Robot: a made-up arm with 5 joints. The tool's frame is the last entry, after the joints. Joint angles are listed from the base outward. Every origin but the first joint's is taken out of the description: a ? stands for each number. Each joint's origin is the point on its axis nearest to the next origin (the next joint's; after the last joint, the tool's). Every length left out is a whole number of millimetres.
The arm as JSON. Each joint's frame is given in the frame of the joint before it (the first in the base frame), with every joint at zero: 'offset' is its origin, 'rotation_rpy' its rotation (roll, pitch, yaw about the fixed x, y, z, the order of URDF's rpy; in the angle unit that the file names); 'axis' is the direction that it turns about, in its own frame. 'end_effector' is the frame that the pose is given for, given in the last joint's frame.
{
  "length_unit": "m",
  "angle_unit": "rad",
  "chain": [
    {
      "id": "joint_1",
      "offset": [
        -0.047,
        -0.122,
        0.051
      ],
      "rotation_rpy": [
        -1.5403,
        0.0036,
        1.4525
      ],
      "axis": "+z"
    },
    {
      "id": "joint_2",
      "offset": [
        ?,
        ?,
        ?
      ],
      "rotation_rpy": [
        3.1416,
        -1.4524,
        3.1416
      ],
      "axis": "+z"
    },
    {
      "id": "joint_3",
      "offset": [
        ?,
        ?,
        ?
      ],
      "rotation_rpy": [
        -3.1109,
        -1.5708,
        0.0
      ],
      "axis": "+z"
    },
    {
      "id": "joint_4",
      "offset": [
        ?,
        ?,
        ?
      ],
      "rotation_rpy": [
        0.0,
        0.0,
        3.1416
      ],
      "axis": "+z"
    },
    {
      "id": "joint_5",
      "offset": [
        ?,
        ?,
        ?
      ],
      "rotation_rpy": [
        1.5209,
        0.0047,
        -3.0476
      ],
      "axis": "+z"
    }
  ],
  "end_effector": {
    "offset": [
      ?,
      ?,
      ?
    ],
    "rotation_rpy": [
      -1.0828,
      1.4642,
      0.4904
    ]
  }
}
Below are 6 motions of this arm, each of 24 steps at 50 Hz.
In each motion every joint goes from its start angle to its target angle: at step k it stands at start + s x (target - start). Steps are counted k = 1, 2, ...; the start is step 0. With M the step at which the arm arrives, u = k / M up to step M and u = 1 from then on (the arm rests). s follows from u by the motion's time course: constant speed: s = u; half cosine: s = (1 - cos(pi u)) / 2; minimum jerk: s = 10 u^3 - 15 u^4 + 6 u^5.
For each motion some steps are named. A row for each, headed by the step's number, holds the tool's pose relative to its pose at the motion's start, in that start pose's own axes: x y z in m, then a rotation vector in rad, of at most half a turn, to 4 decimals.
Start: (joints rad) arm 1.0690 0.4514 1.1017 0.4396 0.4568
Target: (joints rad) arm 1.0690 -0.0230 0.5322 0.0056 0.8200
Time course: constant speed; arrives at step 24
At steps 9, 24:
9: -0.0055 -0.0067 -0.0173 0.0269 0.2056 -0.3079
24: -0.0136 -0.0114 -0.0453 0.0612 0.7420 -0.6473

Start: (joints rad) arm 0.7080 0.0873 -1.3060 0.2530 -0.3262
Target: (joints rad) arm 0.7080 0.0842 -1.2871 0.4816 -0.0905
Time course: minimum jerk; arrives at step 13
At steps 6, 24:
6: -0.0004 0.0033 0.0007 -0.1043 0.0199 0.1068
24: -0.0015 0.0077 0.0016 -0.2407 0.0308 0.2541

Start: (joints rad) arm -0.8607 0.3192 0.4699 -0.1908 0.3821
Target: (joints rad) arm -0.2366 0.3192 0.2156 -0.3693 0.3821
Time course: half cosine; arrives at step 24
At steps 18, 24:
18: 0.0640 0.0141 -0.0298 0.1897 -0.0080 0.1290
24: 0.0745 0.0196 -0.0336 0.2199 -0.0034 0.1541

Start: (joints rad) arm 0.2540 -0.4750 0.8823 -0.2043 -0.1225
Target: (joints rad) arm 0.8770 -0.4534 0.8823 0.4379 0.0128
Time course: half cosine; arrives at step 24
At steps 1, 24:
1: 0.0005 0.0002 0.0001 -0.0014 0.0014 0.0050
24: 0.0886 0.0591 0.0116 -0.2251 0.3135 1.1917

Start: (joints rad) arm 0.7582 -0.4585 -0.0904 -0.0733 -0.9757
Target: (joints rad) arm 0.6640 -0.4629 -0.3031 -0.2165 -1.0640
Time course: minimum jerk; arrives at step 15
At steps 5, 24:
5: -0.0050 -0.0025 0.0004 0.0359 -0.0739 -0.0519
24: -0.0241 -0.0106 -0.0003 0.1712 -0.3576 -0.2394

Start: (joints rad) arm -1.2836 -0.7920 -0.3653 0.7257 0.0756
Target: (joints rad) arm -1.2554 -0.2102 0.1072 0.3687 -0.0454
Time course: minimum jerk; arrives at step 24
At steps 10, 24:
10: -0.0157 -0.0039 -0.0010 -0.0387 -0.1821 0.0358
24: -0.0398 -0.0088 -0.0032 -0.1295 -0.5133 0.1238

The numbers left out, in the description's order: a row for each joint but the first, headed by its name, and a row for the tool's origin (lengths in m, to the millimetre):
joint_2: -0.073 -0.008 0.0
joint_3: 0.109 -0.04 0.0
joint_4: 0.074 -0.047 0.0
joint_5: 0.024 -0.028 0.0
tool: 0.016 0.006 0.0

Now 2 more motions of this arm.
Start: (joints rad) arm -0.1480 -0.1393 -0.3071 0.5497 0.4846
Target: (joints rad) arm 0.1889 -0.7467 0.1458 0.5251 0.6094
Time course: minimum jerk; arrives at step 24
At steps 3, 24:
3: 0.0020 -0.0006 -0.0004 0.0008 0.0032 0.0155
24: 0.1252 0.0120 -0.0372 0.1047 0.1660 0.9488

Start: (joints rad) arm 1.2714 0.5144 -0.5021 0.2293 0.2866
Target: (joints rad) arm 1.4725 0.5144 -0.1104 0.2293 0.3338
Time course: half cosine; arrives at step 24
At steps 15, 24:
15: 0.0318 -0.0042 -0.0115 0.0475 -0.0941 0.3783
24: 0.0465 -0.0027 -0.0163 0.0723 -0.1456 0.5440

